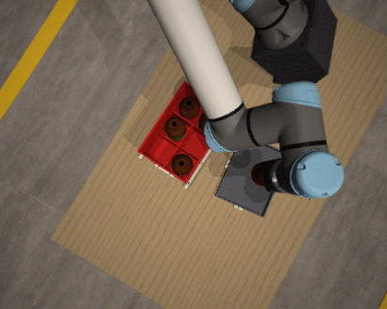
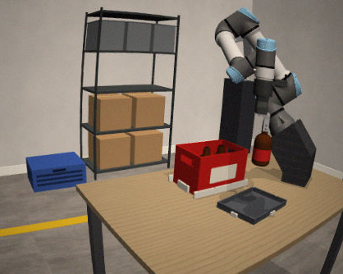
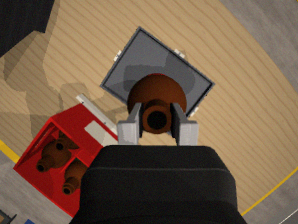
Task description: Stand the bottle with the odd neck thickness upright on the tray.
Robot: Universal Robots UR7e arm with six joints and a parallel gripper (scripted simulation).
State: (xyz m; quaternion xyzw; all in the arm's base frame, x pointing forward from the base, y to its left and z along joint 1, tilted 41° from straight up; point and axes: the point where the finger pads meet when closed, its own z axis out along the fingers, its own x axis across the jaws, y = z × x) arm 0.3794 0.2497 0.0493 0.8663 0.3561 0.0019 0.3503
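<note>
The dark grey tray lies 330 mm below my hand. The rest, counted from my hand: red crate: 10 mm behind, 280 mm to the right, 260 mm below.
</note>
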